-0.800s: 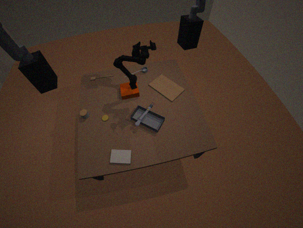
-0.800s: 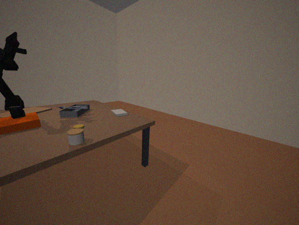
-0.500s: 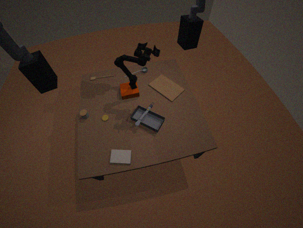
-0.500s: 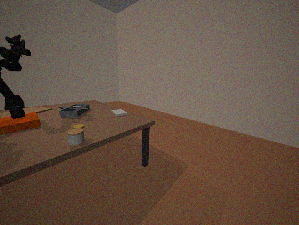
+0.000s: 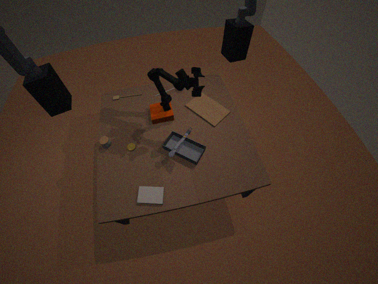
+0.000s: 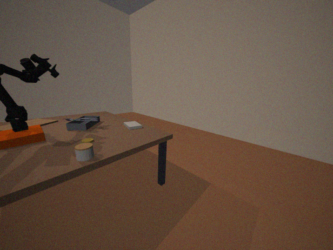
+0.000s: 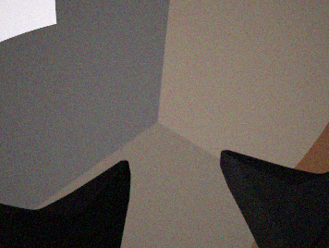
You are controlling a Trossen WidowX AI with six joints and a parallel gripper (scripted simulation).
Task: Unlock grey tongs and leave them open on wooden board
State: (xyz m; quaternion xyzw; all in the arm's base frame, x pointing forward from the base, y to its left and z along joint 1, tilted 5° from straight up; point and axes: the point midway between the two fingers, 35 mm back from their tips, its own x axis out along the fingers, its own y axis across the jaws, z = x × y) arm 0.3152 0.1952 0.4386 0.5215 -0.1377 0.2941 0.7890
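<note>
My gripper tip is 480 mm above the yellow lock piece, 150 mm to the left of it and 30 mm short of it. Round my gripper tip: white pad 540 mm to the right, 540 mm below, 360 mm ahead; wooden board 540 mm below, 210 mm behind, 180 mm to the left; roasting tin 520 mm below, 180 mm to the right, 100 mm ahead.
</note>
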